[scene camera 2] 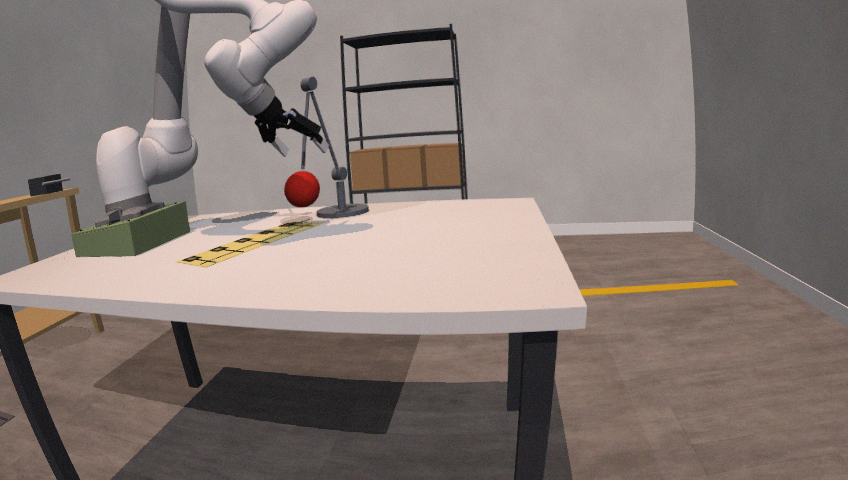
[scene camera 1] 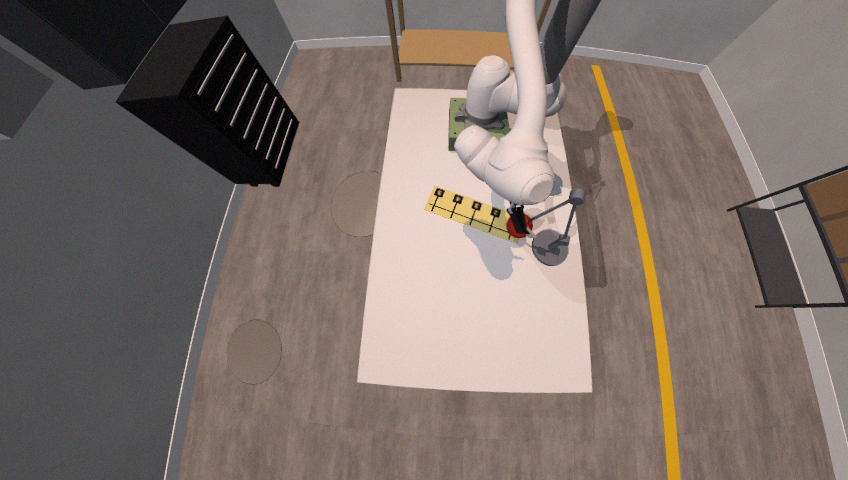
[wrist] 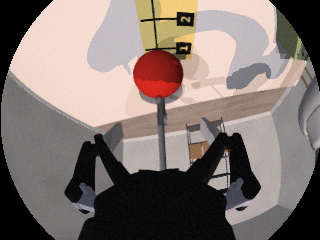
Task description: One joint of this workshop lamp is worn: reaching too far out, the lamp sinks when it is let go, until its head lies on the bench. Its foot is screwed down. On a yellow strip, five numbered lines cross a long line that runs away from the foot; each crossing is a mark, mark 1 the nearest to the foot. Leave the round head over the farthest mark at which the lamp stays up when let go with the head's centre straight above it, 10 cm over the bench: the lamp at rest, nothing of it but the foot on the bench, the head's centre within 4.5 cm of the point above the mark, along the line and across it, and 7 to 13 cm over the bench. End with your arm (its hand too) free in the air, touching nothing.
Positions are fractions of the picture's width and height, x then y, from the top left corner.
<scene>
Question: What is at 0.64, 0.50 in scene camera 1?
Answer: A round grey foot.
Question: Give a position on a round red lamp head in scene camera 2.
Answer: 0.36, 0.39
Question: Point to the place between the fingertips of my gripper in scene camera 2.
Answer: At 0.36, 0.32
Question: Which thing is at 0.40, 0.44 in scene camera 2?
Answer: A round grey foot.
</scene>
